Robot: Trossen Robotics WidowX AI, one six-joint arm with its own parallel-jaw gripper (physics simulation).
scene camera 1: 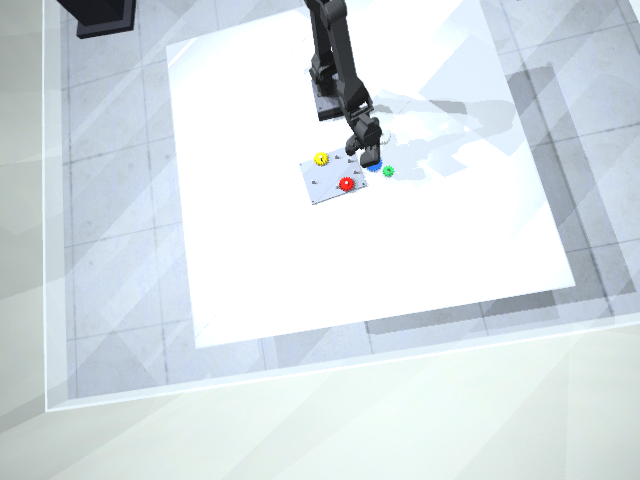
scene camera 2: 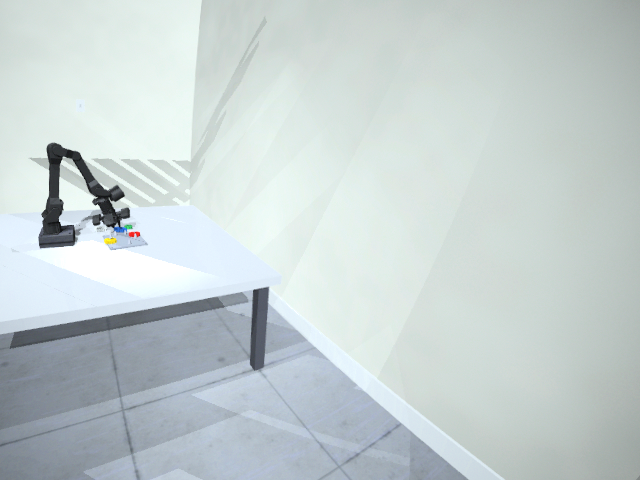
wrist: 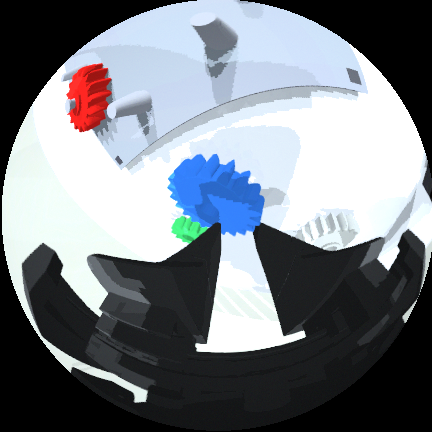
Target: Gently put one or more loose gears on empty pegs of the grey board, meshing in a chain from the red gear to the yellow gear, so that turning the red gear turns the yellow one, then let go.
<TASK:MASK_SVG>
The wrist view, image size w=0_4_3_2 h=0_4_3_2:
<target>my gripper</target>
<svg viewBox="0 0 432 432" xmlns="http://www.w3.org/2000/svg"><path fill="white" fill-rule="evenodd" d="M21 263L24 294L41 336L67 355L92 367L111 372L147 390L145 401L134 402L132 391L111 380L91 375L72 366L70 373L85 386L109 402L156 422L198 430L237 430L268 425L302 414L333 398L359 379L383 355L405 324L402 315L417 299L423 280L425 243L407 228L401 233L396 245L399 251L387 269L377 259L385 241L382 236L341 249L326 250L260 222L259 225L255 225L252 235L282 335L303 330L305 337L276 346L233 352L196 351L195 343L207 344L221 254L220 222L214 222L186 246L161 261L136 260L101 253L87 255L89 269L107 292L98 308L102 311L100 316L85 304L60 273L63 264L54 249L42 242Z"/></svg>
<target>blue gear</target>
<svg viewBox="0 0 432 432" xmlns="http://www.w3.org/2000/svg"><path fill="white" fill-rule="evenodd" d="M168 176L167 179L170 183L166 188L172 192L169 197L177 201L175 206L183 209L182 214L189 215L191 221L198 221L201 227L209 227L214 222L220 222L222 234L225 234L225 231L235 236L236 231L245 235L246 230L253 231L255 225L259 225L264 197L259 195L260 184L247 182L250 175L249 170L241 173L235 171L234 159L226 164L220 164L217 154L212 154L207 161L201 154L196 154L192 159L184 159Z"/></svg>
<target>white gear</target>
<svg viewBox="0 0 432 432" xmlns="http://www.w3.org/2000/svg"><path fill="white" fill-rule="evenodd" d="M361 232L356 218L352 217L351 213L344 216L343 211L341 211L334 217L333 212L330 212L327 218L319 215L318 221L309 220L309 226L301 226L301 232L296 232L296 238L326 250L337 250L355 245L355 243L359 242Z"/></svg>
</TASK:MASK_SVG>
